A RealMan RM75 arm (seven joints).
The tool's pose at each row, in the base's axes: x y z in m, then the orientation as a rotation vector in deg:
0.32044, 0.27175, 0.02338, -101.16, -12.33, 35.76
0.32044, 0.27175, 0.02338, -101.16, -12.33, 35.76
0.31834, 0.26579, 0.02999, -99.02, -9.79, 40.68
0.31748, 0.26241, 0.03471, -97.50, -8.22, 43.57
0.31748, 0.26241, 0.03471, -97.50, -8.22, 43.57
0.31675, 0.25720, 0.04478, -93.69, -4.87, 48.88
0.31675, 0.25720, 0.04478, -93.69, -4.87, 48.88
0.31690, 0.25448, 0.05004, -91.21, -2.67, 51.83
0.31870, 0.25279, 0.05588, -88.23, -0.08, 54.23
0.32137, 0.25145, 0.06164, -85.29, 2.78, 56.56
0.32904, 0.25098, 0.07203, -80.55, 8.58, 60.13
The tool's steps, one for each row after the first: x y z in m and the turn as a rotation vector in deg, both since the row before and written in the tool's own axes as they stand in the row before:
0.00000, 0.00000, 0.00000, 0.00, 0.00, 0.00
-0.00644, -0.00411, -0.00503, 2.29, -2.39, 3.89
-0.00401, -0.00316, -0.00289, 1.54, -1.43, 2.31
0.00000, 0.00000, 0.00000, 0.00, 0.00, 0.00
-0.00715, -0.00746, -0.00472, 3.77, -2.67, 4.38
0.00000, 0.00000, 0.00000, 0.00, 0.00, 0.00
-0.00375, -0.00395, -0.00233, 2.45, -1.43, 2.62
-0.00262, -0.00537, -0.00212, 3.07, -1.06, 2.45
-0.00208, -0.00582, -0.00198, 3.08, -0.87, 2.64
-0.00150, -0.01251, -0.00285, 5.29, -0.65, 4.98

